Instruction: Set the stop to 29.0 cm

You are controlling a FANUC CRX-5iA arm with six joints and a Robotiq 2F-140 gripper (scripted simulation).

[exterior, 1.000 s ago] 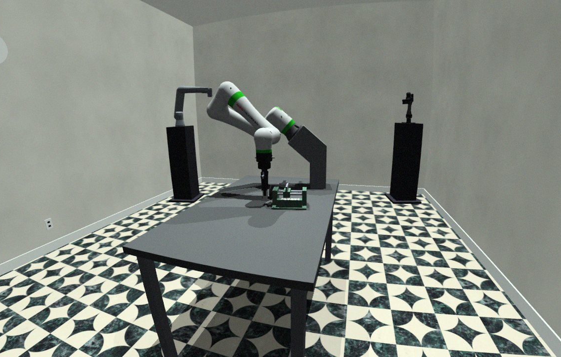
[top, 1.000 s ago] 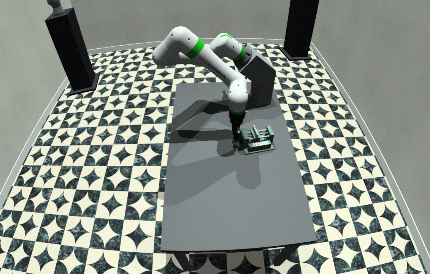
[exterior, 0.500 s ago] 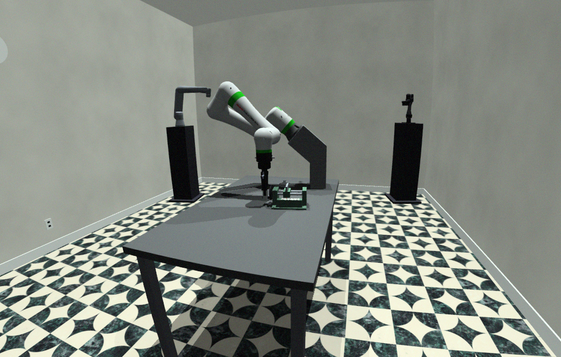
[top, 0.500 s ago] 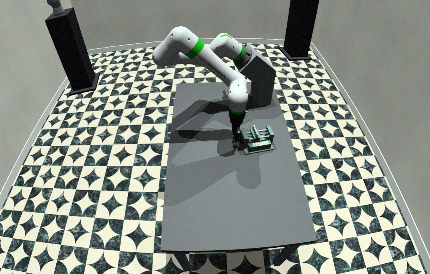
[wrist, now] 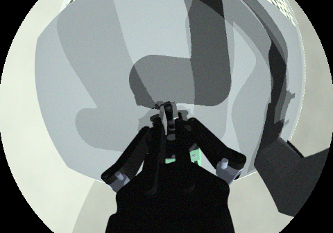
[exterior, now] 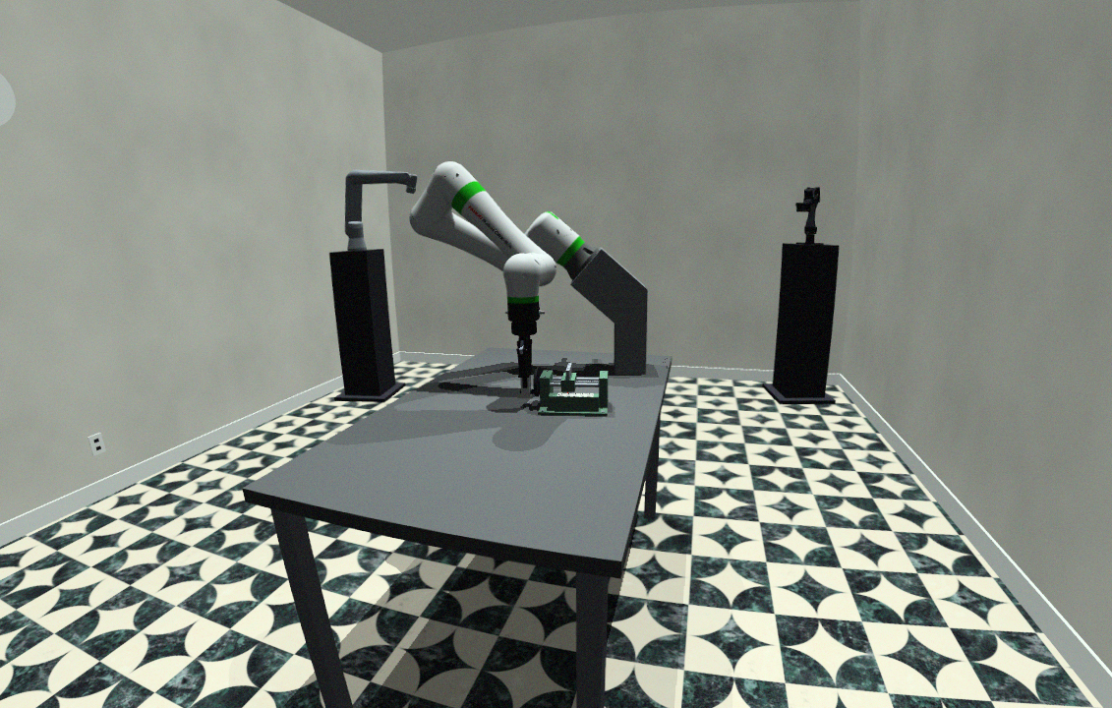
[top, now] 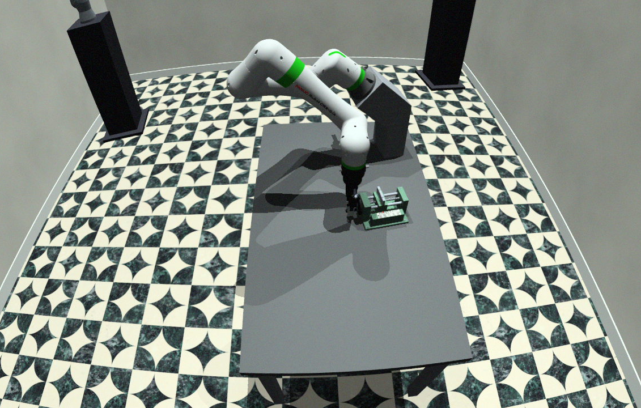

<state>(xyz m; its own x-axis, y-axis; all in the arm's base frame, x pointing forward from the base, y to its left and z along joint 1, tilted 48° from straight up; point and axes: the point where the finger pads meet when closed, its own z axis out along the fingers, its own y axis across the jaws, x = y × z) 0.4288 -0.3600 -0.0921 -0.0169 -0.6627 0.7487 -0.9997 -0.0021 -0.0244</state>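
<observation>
Right now the black handwheel is 2 cm to the left of my hand and 1 cm below it. Also, from my hand: green stop fixture 13 cm to the left, 3 cm above, 2 cm ahead.
</observation>
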